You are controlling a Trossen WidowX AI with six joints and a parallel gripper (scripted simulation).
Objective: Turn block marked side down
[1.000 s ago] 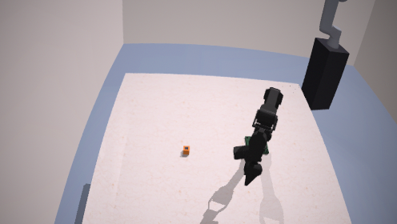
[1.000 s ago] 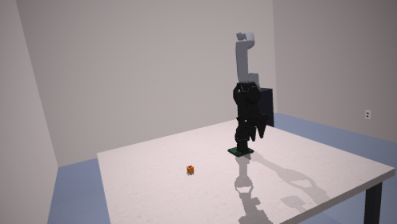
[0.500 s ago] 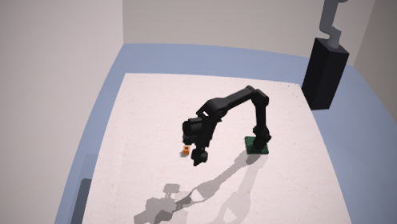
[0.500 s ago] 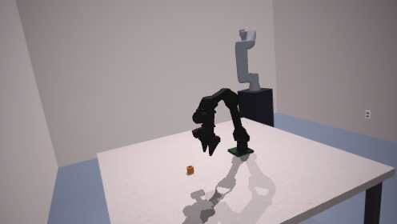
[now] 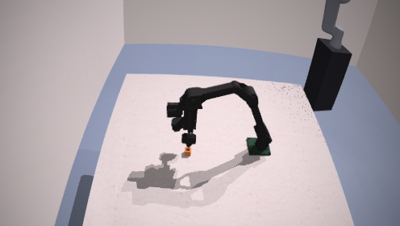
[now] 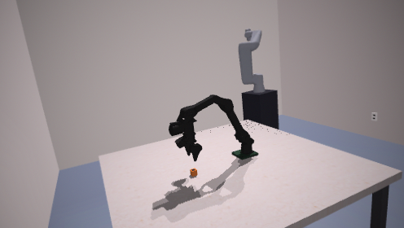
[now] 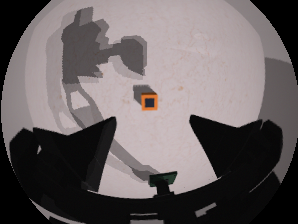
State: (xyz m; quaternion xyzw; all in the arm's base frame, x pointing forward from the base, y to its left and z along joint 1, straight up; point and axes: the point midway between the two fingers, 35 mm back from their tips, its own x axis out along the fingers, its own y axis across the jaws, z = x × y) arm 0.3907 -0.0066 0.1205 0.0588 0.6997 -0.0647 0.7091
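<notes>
The orange block is 70 mm below my gripper tip.
</notes>
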